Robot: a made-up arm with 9 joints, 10 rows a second.
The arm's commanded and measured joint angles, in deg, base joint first. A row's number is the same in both.
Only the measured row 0 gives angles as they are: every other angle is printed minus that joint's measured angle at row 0.
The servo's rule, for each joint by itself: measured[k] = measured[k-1] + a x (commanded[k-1-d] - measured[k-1]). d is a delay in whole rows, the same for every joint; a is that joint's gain. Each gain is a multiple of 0.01, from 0.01 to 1. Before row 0 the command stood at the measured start. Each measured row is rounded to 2 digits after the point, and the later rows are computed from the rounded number. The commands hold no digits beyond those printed.
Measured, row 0:
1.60 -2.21 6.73 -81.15 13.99 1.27 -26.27 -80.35 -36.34
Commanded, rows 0 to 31:
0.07 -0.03 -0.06 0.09 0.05 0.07 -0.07 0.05 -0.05
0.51 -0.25 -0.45 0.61 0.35 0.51 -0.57 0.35 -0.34
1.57 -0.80 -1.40 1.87 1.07 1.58 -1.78 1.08 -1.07
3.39 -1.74 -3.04 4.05 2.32 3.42 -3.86 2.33 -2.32
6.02 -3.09 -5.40 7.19 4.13 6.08 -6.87 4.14 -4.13
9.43 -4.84 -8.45 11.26 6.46 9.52 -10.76 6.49 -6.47
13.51 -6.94 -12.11 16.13 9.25 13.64 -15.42 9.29 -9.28
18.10 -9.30 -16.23 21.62 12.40 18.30 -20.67 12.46 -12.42
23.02 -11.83 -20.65 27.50 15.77 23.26 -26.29 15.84 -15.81
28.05 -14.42 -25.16 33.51 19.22 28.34 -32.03 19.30 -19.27
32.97 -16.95 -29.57 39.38 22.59 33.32 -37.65 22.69 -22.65
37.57 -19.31 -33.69 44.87 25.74 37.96 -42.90 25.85 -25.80
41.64 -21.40 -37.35 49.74 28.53 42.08 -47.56 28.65 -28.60
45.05 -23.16 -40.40 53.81 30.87 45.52 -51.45 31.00 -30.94
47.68 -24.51 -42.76 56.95 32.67 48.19 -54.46 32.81 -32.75
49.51 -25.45 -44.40 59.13 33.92 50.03 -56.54 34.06 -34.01
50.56 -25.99 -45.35 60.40 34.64 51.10 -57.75 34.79 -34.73
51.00 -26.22 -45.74 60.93 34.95 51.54 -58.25 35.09 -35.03
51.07 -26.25 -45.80 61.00 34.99 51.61 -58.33 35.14 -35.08
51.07 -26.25 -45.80 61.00 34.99 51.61 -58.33 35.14 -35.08
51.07 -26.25 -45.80 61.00 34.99 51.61 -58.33 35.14 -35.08
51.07 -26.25 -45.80 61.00 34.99 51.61 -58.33 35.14 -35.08
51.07 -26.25 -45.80 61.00 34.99 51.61 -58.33 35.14 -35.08
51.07 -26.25 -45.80 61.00 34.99 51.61 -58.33 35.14 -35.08
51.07 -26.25 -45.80 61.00 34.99 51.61 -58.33 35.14 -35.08
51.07 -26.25 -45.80 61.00 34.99 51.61 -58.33 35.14 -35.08
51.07 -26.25 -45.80 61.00 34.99 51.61 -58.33 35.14 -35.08
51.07 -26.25 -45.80 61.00 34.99 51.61 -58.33 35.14 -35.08
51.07 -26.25 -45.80 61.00 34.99 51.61 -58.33 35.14 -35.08
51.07 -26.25 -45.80 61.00 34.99 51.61 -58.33 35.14 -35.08
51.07 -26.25 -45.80 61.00 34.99 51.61 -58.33 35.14 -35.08
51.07 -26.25 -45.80 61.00 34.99 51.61 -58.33 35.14 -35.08
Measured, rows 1 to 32:
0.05 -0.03 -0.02 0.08 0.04 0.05 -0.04 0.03 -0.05
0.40 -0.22 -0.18 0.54 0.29 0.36 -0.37 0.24 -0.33
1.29 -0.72 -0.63 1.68 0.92 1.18 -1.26 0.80 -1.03
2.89 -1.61 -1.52 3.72 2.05 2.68 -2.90 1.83 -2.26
5.27 -2.90 -2.96 6.70 3.73 4.96 -5.40 3.38 -4.04
8.43 -4.59 -4.99 10.62 5.94 8.02 -8.78 5.46 -6.35
12.29 -6.63 -7.62 15.36 8.62 11.79 -12.96 8.03 -9.13
16.71 -8.95 -10.81 20.74 11.68 16.15 -17.82 11.00 -12.26
21.51 -11.46 -14.45 26.55 14.99 20.91 -23.16 14.24 -15.63
26.48 -14.04 -18.41 32.54 18.42 25.89 -28.75 17.63 -19.09
31.41 -16.57 -22.54 38.42 21.80 30.87 -34.36 21.02 -22.47
36.09 -18.95 -26.67 43.97 24.99 35.62 -39.74 24.26 -25.63
40.31 -21.08 -30.62 48.93 27.86 39.95 -44.67 27.20 -28.45
43.91 -22.89 -34.24 53.13 30.30 43.68 -48.94 29.75 -30.82
46.78 -24.30 -37.39 56.42 32.22 46.70 -52.42 31.80 -32.65
48.85 -25.30 -39.98 58.75 33.60 48.93 -55.02 33.31 -33.94
50.15 -25.90 -41.97 60.17 34.44 50.38 -56.74 34.30 -34.69
50.80 -26.18 -43.36 60.82 34.85 51.16 -57.69 34.83 -35.01
51.01 -26.24 -44.26 60.97 34.96 51.46 -58.09 35.04 -35.08
51.06 -26.25 -44.83 61.00 34.98 51.56 -58.24 35.11 -35.08
51.07 -26.25 -45.19 61.00 34.99 51.59 -58.30 35.13 -35.08
51.07 -26.25 -45.42 61.00 34.99 51.60 -58.32 35.14 -35.08
51.07 -26.25 -45.56 61.00 34.99 51.61 -58.33 35.14 -35.08
51.07 -26.25 -45.65 61.00 34.99 51.61 -58.33 35.14 -35.08
51.07 -26.25 -45.71 61.00 34.99 51.61 -58.33 35.14 -35.08
51.07 -26.25 -45.74 61.00 34.99 51.61 -58.33 35.14 -35.08
51.07 -26.25 -45.76 61.00 34.99 51.61 -58.33 35.14 -35.08
51.07 -26.25 -45.77 61.00 34.99 51.61 -58.33 35.14 -35.08
51.07 -26.25 -45.78 61.00 34.99 51.61 -58.33 35.14 -35.08
51.07 -26.25 -45.79 61.00 34.99 51.61 -58.33 35.14 -35.08
51.07 -26.25 -45.79 61.00 34.99 51.61 -58.33 35.14 -35.08
51.07 -26.25 -45.79 61.00 34.99 51.61 -58.33 35.14 -35.08
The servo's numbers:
d 0
a 0.76 0.87 0.37 0.86 0.81 0.67 0.63 0.67 0.95

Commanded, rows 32 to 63:
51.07 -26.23 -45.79 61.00 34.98 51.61 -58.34 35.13 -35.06
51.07 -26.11 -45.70 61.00 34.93 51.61 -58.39 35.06 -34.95
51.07 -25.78 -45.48 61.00 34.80 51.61 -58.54 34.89 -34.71
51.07 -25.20 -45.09 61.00 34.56 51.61 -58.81 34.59 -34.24
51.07 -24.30 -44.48 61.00 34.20 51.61 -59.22 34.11 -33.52
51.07 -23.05 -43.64 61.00 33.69 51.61 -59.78 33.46 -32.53
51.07 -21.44 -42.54 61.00 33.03 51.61 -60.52 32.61 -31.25
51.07 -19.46 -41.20 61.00 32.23 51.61 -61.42 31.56 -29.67
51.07 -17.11 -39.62 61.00 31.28 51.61 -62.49 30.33 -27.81
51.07 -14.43 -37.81 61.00 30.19 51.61 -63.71 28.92 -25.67
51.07 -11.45 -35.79 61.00 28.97 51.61 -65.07 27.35 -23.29
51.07 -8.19 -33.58 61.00 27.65 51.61 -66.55 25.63 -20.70
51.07 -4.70 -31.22 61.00 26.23 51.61 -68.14 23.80 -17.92
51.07 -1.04 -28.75 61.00 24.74 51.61 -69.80 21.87 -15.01
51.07 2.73 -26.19 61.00 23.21 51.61 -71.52 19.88 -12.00
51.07 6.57 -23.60 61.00 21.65 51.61 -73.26 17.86 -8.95
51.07 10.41 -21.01 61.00 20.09 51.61 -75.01 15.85 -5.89
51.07 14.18 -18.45 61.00 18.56 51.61 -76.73 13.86 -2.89
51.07 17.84 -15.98 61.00 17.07 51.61 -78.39 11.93 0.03
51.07 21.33 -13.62 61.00 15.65 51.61 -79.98 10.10 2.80
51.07 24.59 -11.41 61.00 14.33 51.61 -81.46 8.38 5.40
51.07 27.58 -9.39 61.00 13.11 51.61 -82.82 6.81 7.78
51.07 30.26 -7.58 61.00 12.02 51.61 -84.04 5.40 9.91
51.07 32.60 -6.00 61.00 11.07 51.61 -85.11 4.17 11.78
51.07 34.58 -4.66 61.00 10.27 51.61 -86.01 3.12 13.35
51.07 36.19 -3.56 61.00 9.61 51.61 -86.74 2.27 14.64
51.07 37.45 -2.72 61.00 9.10 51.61 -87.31 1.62 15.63
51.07 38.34 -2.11 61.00 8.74 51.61 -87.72 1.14 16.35
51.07 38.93 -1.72 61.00 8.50 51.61 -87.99 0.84 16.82
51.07 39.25 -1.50 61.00 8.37 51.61 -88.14 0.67 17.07
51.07 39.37 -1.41 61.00 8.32 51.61 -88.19 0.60 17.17
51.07 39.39 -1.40 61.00 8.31 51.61 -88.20 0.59 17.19
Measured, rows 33 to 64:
51.07 -26.23 -45.79 61.00 34.98 51.61 -58.34 35.13 -35.06
51.07 -26.13 -45.76 61.00 34.94 51.61 -58.37 35.08 -34.96
51.07 -25.83 -45.66 61.00 34.83 51.61 -58.48 34.95 -34.72
51.07 -25.28 -45.45 61.00 34.61 51.61 -58.69 34.71 -34.26
51.07 -24.43 -45.09 61.00 34.28 51.61 -59.02 34.31 -33.56
51.07 -23.23 -44.55 61.00 33.80 51.61 -59.50 33.74 -32.58
51.07 -21.67 -43.81 61.00 33.18 51.61 -60.14 32.98 -31.32
51.07 -19.75 -42.84 61.00 32.41 51.61 -60.95 32.03 -29.75
51.07 -17.45 -41.65 61.00 31.49 51.61 -61.92 30.89 -27.91
51.07 -14.82 -40.23 61.00 30.44 51.61 -63.05 29.57 -25.78
51.07 -11.89 -38.59 61.00 29.25 51.61 -64.32 28.08 -23.41
51.07 -8.67 -36.74 61.00 27.95 51.61 -65.72 26.44 -20.84
51.07 -5.22 -34.70 61.00 26.56 51.61 -67.24 24.67 -18.07
51.07 -1.58 -32.50 61.00 25.09 51.61 -68.85 22.79 -15.16
51.07 2.17 -30.17 61.00 23.57 51.61 -70.53 20.84 -12.16
51.07 6.00 -27.74 61.00 22.01 51.61 -72.25 18.84 -9.11
51.07 9.84 -25.25 61.00 20.45 51.61 -73.99 16.84 -6.05
51.07 13.62 -22.73 61.00 18.92 51.61 -75.72 14.84 -3.05
51.07 17.29 -20.23 61.00 17.42 51.61 -77.40 12.89 -0.12
51.07 20.80 -17.78 61.00 15.99 51.61 -79.03 11.02 2.65
51.07 24.10 -15.42 61.00 14.65 51.61 -80.56 9.25 5.26
51.07 27.13 -13.19 61.00 13.40 51.61 -81.98 7.62 7.65
51.07 29.85 -11.11 61.00 12.28 51.61 -83.28 6.13 9.80
51.07 32.24 -9.22 61.00 11.30 51.61 -84.43 4.82 11.68
51.07 34.28 -7.53 61.00 10.47 51.61 -85.43 3.68 13.27
51.07 35.94 -6.06 61.00 9.77 51.61 -86.26 2.74 14.57
51.07 37.25 -4.82 61.00 9.23 51.61 -86.92 1.99 15.58
51.07 38.20 -3.82 61.00 8.83 51.61 -87.42 1.42 16.31
51.07 38.84 -3.04 61.00 8.56 51.61 -87.78 1.03 16.79
51.07 39.20 -2.47 61.00 8.41 51.61 -88.01 0.79 17.06
51.07 39.35 -2.08 61.00 8.34 51.61 -88.12 0.66 17.16
51.07 39.38 -1.83 61.00 8.32 51.61 -88.17 0.61 17.19

